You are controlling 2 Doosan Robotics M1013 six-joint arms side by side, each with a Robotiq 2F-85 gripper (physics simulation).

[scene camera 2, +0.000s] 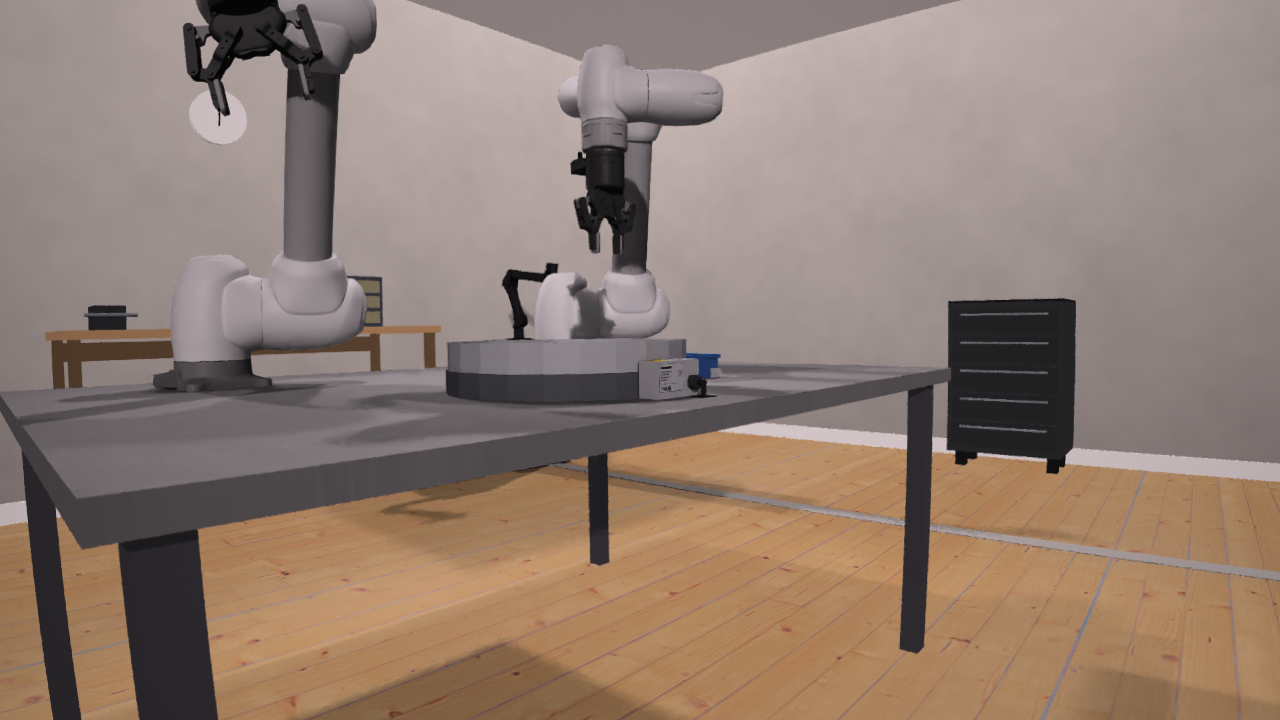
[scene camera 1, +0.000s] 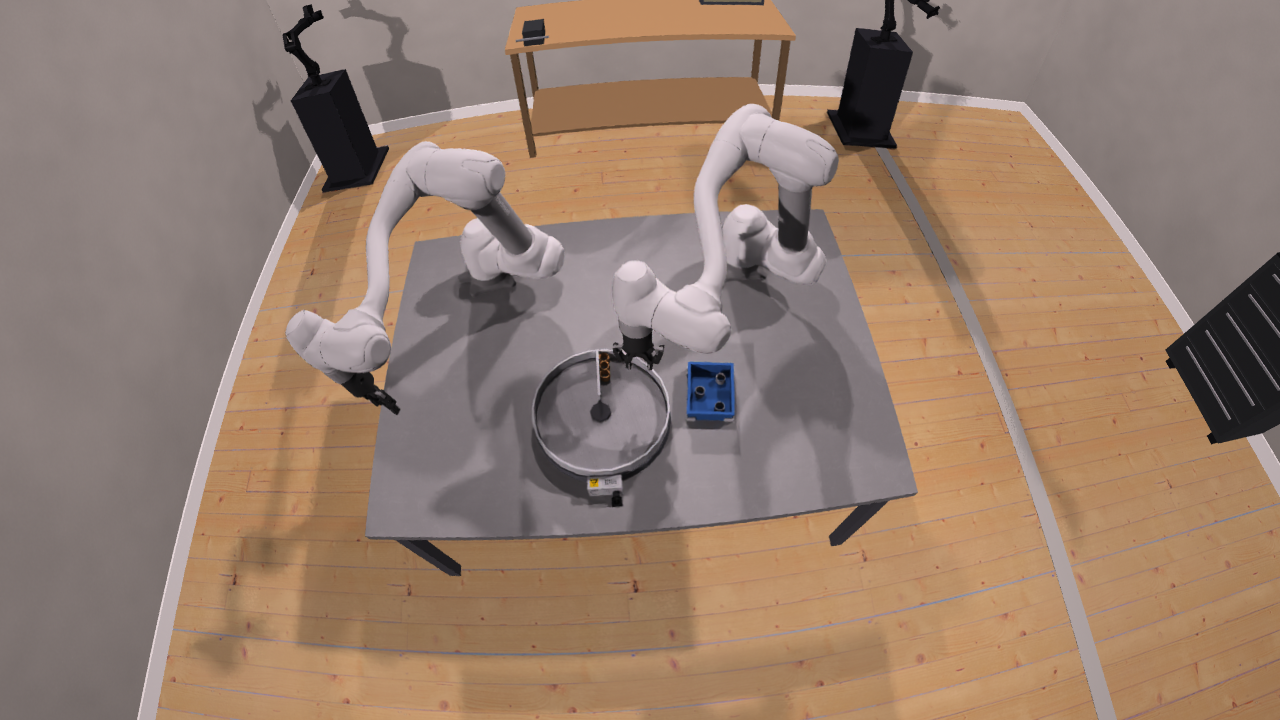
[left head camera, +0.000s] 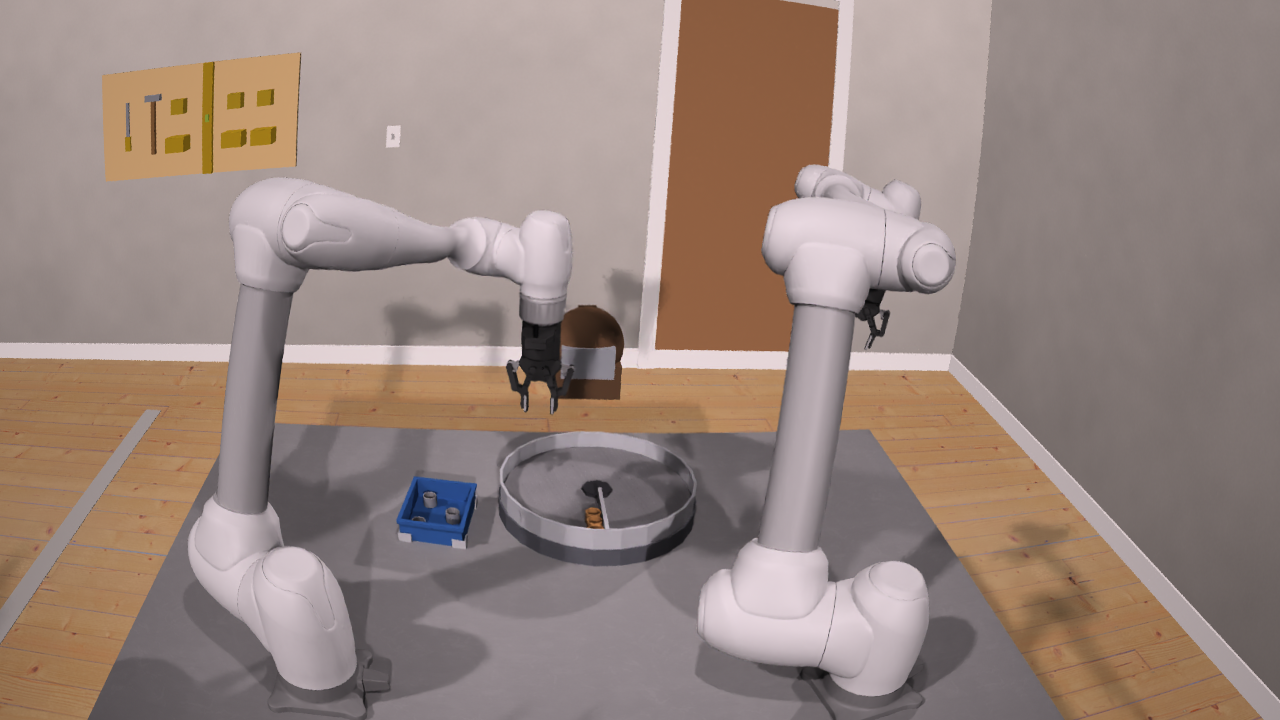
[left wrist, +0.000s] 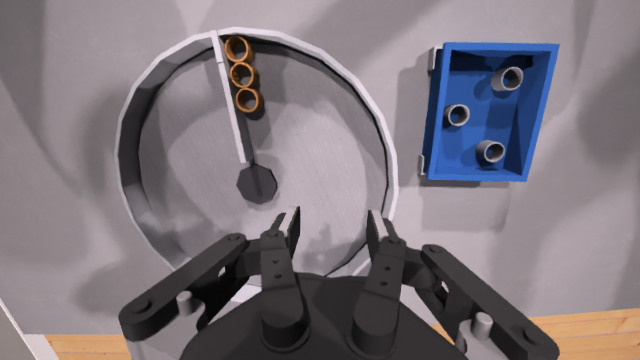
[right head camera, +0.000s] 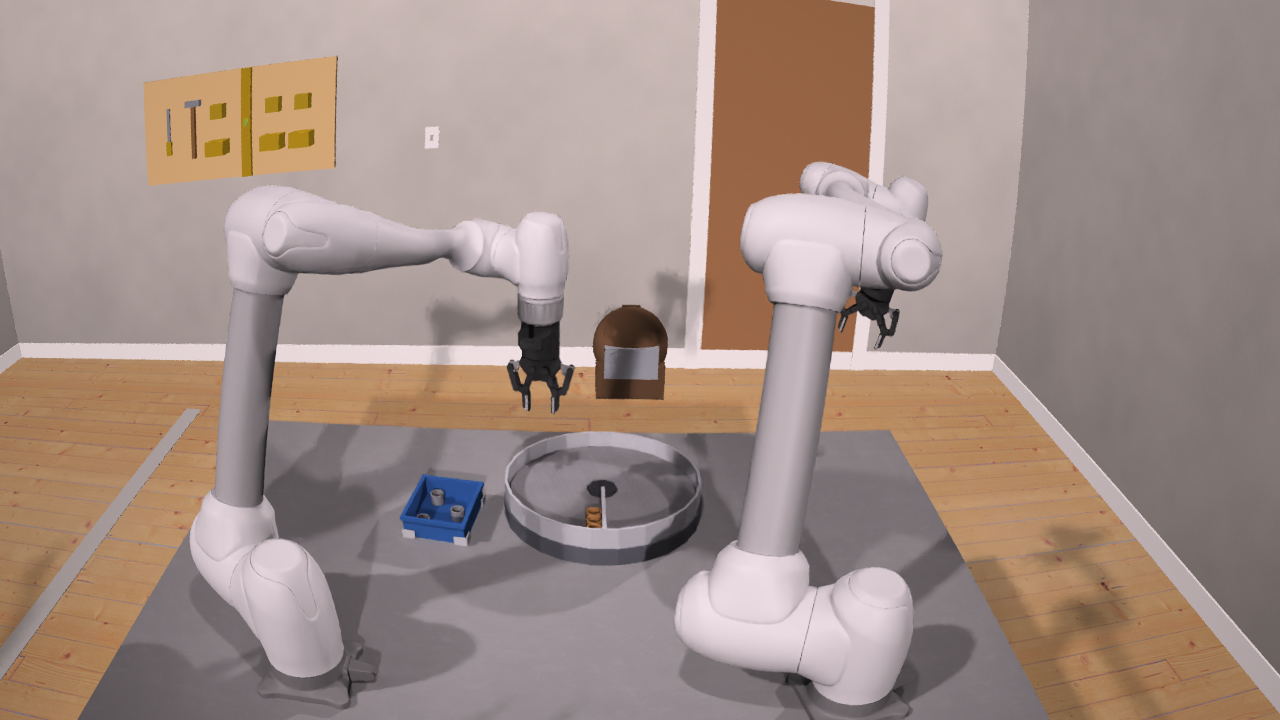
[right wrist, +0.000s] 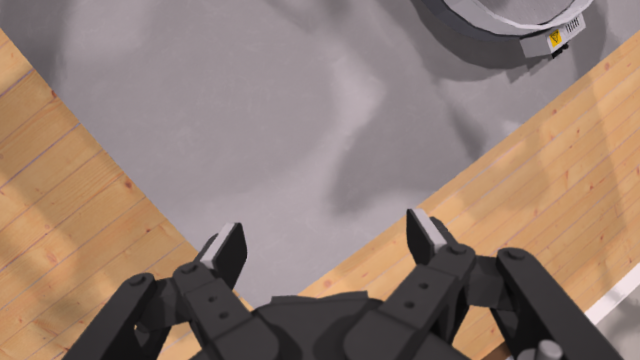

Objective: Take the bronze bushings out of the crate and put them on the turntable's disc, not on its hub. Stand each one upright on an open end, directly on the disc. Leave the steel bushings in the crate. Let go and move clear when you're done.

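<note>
In the left wrist view three bronze bushings (left wrist: 250,51) (left wrist: 255,78) (left wrist: 258,103) stand upright in a row on the turntable's disc (left wrist: 310,140), close together along the right side of the pale bar (left wrist: 230,105), apart from the dark hub (left wrist: 256,184). The row also shows in the left head view. Three steel bushings (left wrist: 499,81) (left wrist: 467,117) (left wrist: 482,151) are in the blue crate (left wrist: 500,46) (left head camera: 435,537). My left gripper (left wrist: 333,220) (left head camera: 538,407) (right head camera: 539,407) (scene camera 2: 605,246) is open and empty, high above the turntable. My right gripper (right wrist: 324,231) (right head camera: 861,335) (scene camera 2: 264,102) is open and empty, far from both.
A raised rim (left wrist: 389,150) (left head camera: 595,539) runs around the disc. A control box (scene camera 1: 604,484) (scene camera 2: 666,378) sits against the turntable on the side away from the arm bases. The grey table (scene camera 1: 787,483) carries both arms.
</note>
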